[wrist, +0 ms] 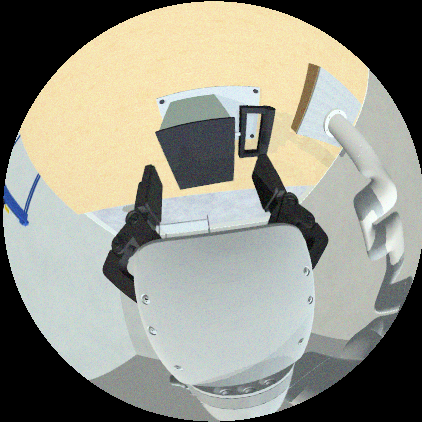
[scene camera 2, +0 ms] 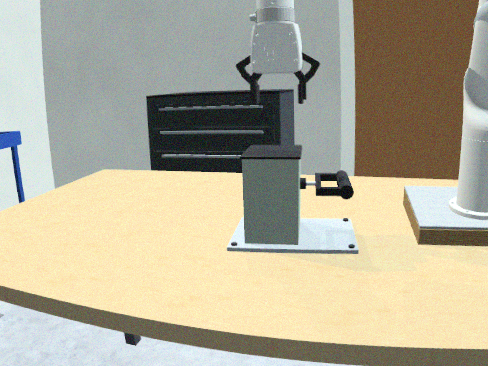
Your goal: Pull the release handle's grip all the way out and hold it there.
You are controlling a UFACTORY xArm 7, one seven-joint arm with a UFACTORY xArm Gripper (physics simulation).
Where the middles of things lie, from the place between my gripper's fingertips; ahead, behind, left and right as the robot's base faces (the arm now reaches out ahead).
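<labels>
With the pale base plate (scene camera 2: 317, 236), my hand is 50 mm beyond it and 50 mm to the right of it, and it's 250 mm above the plate.
</labels>
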